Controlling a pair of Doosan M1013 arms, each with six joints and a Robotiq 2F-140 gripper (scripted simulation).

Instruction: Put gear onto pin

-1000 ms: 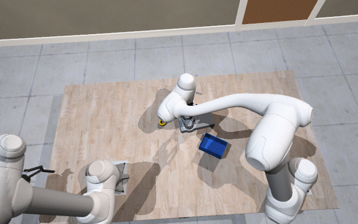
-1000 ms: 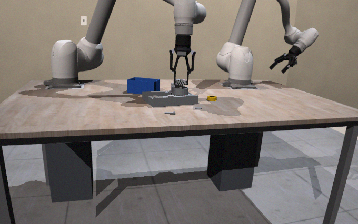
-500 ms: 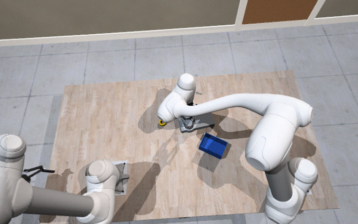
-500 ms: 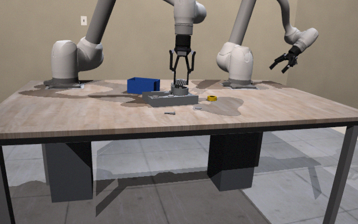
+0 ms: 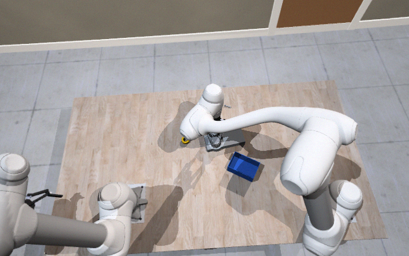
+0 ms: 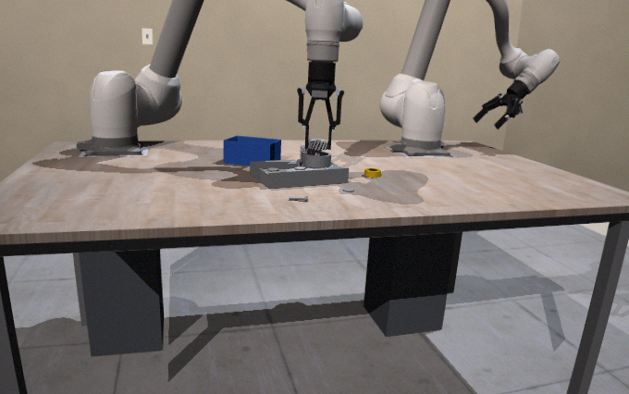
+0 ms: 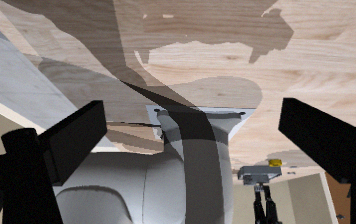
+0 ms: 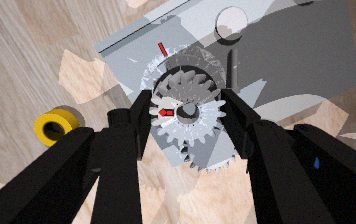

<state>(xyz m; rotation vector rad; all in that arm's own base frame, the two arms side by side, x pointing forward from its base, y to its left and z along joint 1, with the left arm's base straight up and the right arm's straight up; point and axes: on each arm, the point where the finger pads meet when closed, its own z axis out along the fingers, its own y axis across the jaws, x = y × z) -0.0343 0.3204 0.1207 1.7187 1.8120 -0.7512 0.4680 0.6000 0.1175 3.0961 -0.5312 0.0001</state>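
Now: right hand 20 mm above the loose gear. The rest, counted from my right hand: bolt (240 mm ahead, 90 mm to the right, 110 mm below); blue bin (200 mm behind, 170 mm to the right, 100 mm below).
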